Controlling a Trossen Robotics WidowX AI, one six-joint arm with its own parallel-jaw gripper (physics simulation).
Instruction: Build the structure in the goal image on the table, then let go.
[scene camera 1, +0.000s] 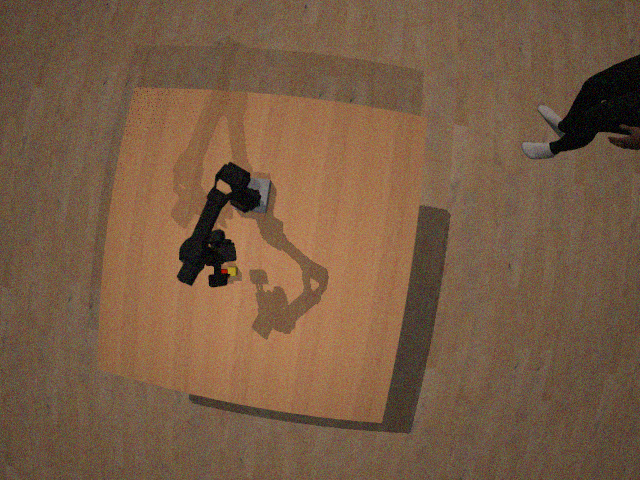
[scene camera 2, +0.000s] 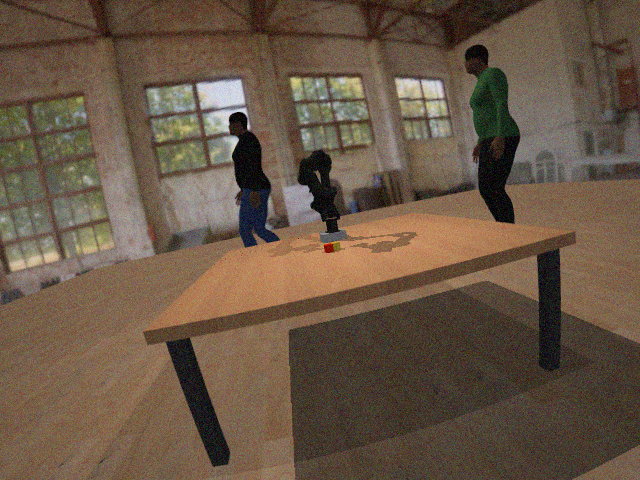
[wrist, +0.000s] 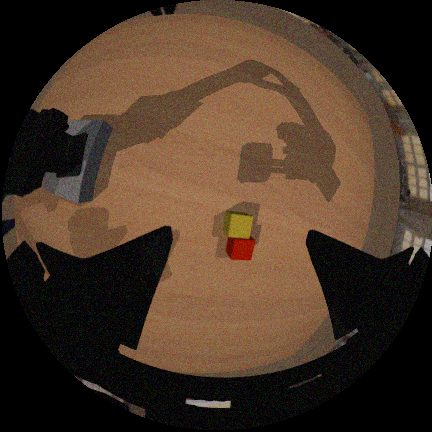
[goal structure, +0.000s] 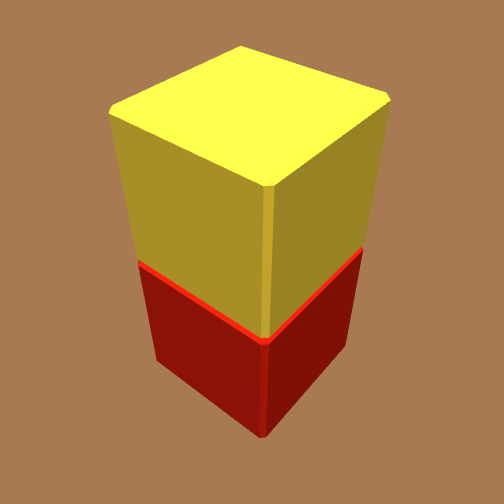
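Seen in the pictures: gripper, fingertip midpoint: (scene camera 1: 228, 262) (scene camera 2: 331, 215) (wrist: 243, 235); arm's base at its link origin: (scene camera 1: 251, 198) (scene camera 2: 332, 231) (wrist: 70, 155).
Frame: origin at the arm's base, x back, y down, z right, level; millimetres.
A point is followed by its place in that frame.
A yellow cube (scene camera 1: 232, 271) @(y 10, x -272, z 89 mm) (scene camera 2: 336, 246) @(y 26, x -289, z 95 mm) (wrist: 241, 225) @(y 10, x -273, z 92 mm) and a red cube (scene camera 1: 224, 271) @(y 10, x -270, z 122 mm) (scene camera 2: 328, 248) @(y 24, x -298, z 135 mm) (wrist: 242, 249) @(y 10, x -280, z 128 mm) sit side by side on the table (scene camera 1: 336, 232) @(y 43, x -144, z -317 mm) (scene camera 2: 413, 258) @(y 43, x -716, z -3 mm) (wrist: 200, 320) @(y 43, x -231, z 314 mm). They look in contact, with their tops at about the same height. In the wrist view the yellow cube is above the red one. My gripper (scene camera 1: 221, 265) @(y -102, x -231, z 73 mm) (wrist: 243, 235) @(y -102, x -231, z 73 mm) is open and empty, with its fingers wide apart. It hangs above the cubes, which show between the fingers in the wrist view. In scene camera 1 the arm partly covers the red cube.
The arm's grey base (scene camera 1: 265, 195) @(y 1, x 9, z -56 mm) (scene camera 2: 333, 236) @(y 18, x -43, z 17 mm) (wrist: 97, 160) @(y 32, x -44, z 8 mm) stands on the table near the cubes. Shadows of the arm lie across the table top. A person in black (scene camera 2: 251, 165) and a person in green (scene camera 2: 491, 108) stand beyond the table.
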